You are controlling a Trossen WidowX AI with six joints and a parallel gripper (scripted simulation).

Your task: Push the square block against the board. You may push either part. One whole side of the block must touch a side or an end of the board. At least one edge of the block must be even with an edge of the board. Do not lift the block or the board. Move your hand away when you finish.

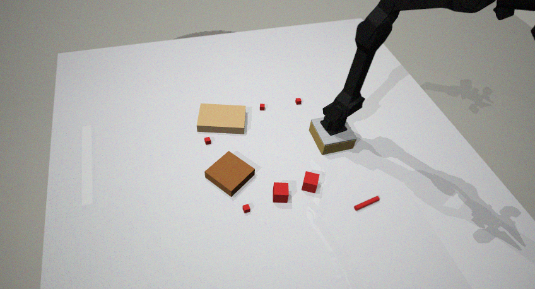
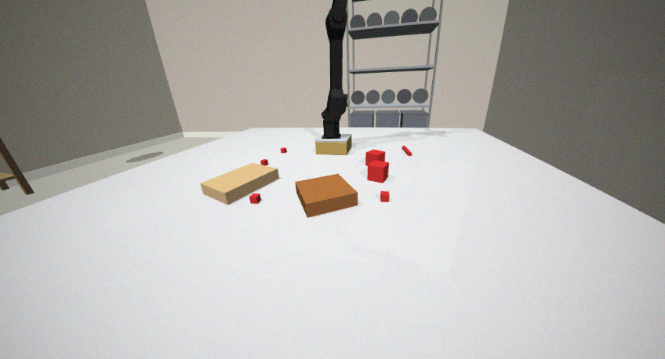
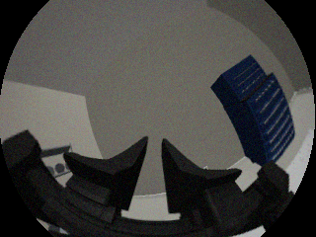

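Now: the square brown block 680 mm below my gripper tip, 430 mm ahead of it and 420 mm to the right of it. Round my gripper tip: red stick (690 mm below, 170 mm to the right, 120 mm ahead); then tan board (680 mm below, 630 mm to the right, 370 mm ahead).
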